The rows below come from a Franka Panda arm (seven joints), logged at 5 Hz.
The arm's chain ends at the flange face. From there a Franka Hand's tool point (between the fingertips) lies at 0.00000 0.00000 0.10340 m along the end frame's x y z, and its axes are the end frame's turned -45 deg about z.
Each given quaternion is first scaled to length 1.
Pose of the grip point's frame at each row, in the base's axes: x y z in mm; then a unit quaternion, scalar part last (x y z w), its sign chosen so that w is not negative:
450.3 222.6 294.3 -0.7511 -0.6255 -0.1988 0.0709
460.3 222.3 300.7 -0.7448 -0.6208 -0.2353 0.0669
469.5 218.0 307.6 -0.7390 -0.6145 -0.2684 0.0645
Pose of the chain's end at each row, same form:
428.6 185.9 388.5 -0.9333 -0.2905 -0.1565 0.1416
432.6 181.8 391.7 -0.9257 -0.2885 -0.1918 0.1519
436.7 174.0 395.2 -0.9179 -0.2849 -0.2233 0.1623

